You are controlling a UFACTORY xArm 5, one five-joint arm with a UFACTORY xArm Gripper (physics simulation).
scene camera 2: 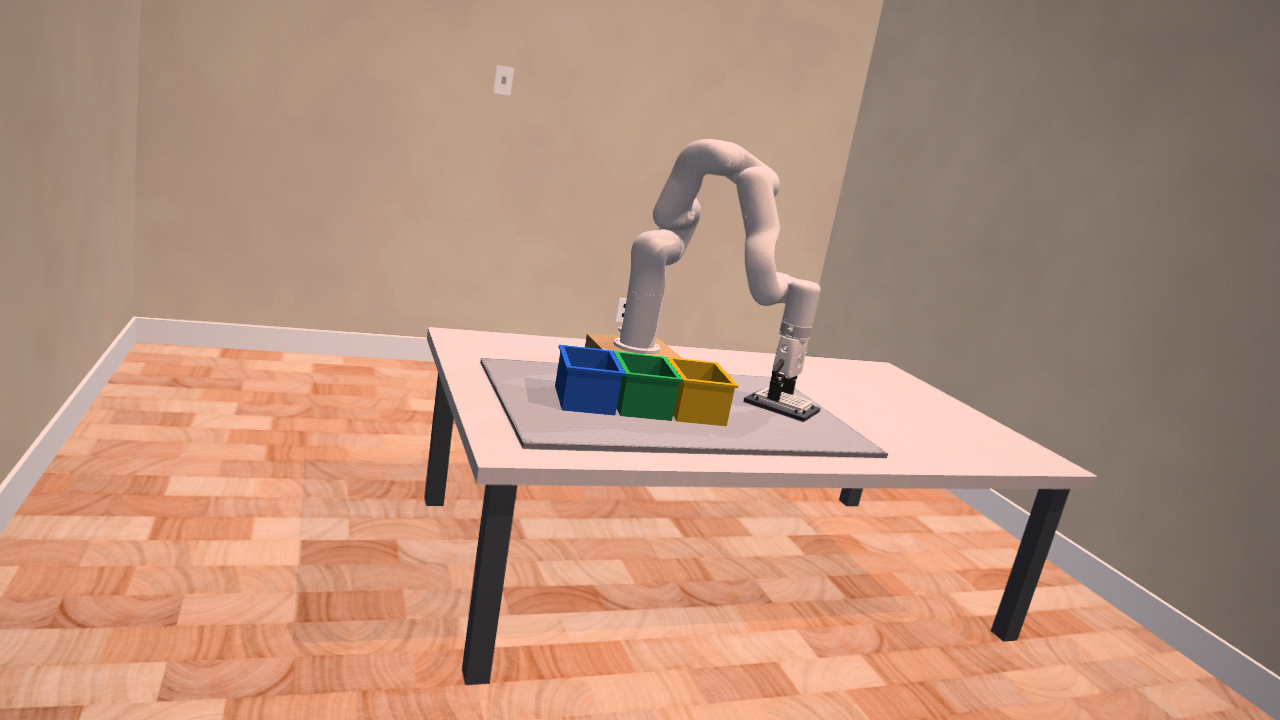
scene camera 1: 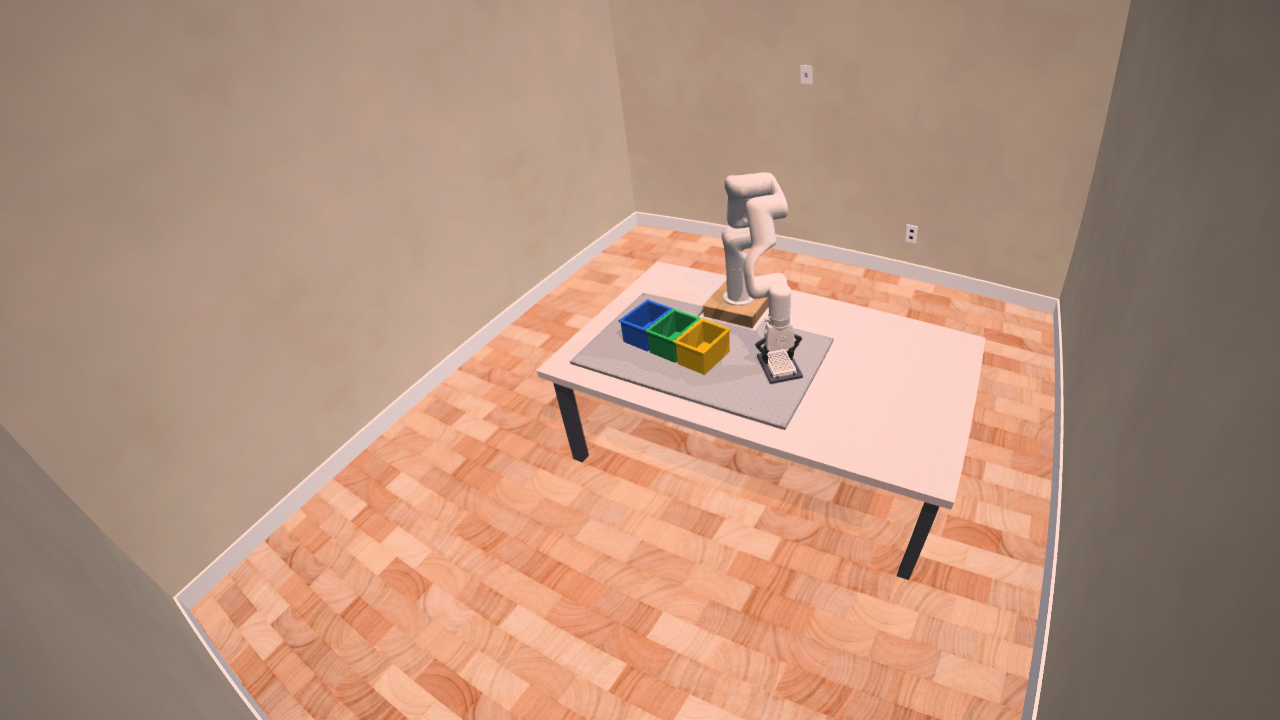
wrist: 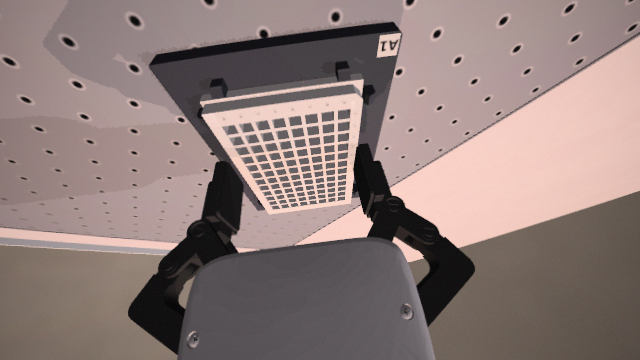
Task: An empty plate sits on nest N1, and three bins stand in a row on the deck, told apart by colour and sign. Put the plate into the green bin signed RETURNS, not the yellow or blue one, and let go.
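Seen in the pictures: gripper, fingertip midpoint: [scene camera 2: 780,396] [scene camera 1: 778,360] [wrist: 295,164]; arm's base, link origin: [scene camera 2: 636,347] [scene camera 1: 738,297].
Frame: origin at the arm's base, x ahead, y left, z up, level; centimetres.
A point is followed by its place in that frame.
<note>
The white plate [scene camera 1: 782,364] {y 24.9, x 36.5, z -1.6 cm} [scene camera 2: 792,402] {y 23.8, x 38.2, z -1.7 cm} [wrist: 300,162] {y 23.2, x 34.2, z -1.8 cm}, a grid of square wells, lies on the dark nest [scene camera 2: 759,402] {y 16.5, x 34.5, z -2.9 cm} [wrist: 280,65] {y 20.1, x 28.7, z -2.9 cm}, which has corner posts and a label reading A1. My gripper [scene camera 1: 780,353] {y 22.9, x 34.3, z -1.6 cm} [scene camera 2: 782,394] {y 22.9, x 34.3, z -1.6 cm} [wrist: 295,164] {y 22.9, x 34.3, z -1.6 cm} is open, its fingers on either side of the plate near its far end in the wrist view. The right finger is close to the plate's edge; a gap shows at the left one. Contact cannot be told. The green bin [scene camera 1: 664,344] {y -17.2, x 40.2, z 2.6 cm} [scene camera 2: 648,398] {y -19.2, x 39.4, z 0.6 cm} stands between the blue bin [scene camera 1: 637,333] {y -29.2, x 36.1, z 2.7 cm} [scene camera 2: 588,389] {y -32.0, x 35.2, z 1.2 cm} and the yellow bin [scene camera 1: 702,358] {y -1.5, x 45.4, z 3.0 cm} [scene camera 2: 703,404] {y -7.2, x 43.5, z 0.5 cm}. Their signs cannot be read.
The grey perforated deck [scene camera 1: 716,394] {y 5.8, x 54.4, z -4.1 cm} [scene camera 2: 626,435] {y -28.7, x 48.2, z -4.1 cm} carries bins and nest on a white table [scene camera 1: 895,402] {y 66.7, x 42.9, z -5.5 cm} [scene camera 2: 948,429] {y 69.1, x 50.9, z -5.4 cm}. The yellow bin is nearest the nest. The arm's base stands on a wooden block [scene camera 1: 735,313] {y 1.3, x 11.1, z -0.2 cm} behind the bins. The bins' raised walls stand higher than the plate.
</note>
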